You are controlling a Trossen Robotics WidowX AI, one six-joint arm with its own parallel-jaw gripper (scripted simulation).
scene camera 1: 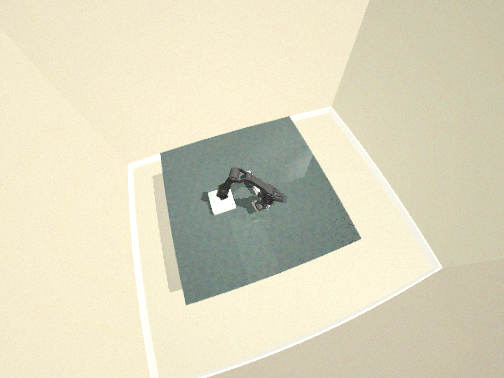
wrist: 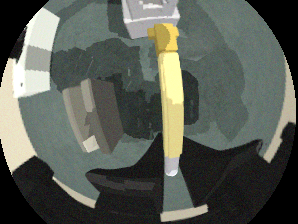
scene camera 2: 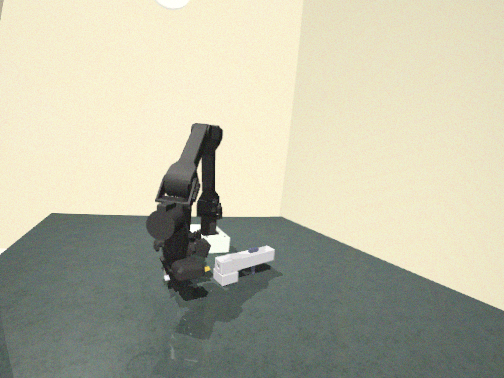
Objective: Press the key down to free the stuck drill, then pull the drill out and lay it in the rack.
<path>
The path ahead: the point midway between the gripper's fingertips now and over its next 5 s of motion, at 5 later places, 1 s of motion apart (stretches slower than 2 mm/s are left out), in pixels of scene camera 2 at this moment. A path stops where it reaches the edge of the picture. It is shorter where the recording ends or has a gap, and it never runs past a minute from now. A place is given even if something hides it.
The gripper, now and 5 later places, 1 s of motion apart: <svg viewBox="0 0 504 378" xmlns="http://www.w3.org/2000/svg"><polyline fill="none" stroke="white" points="175,287 176,281 177,276 178,272 177,271 167,263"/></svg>
</path>
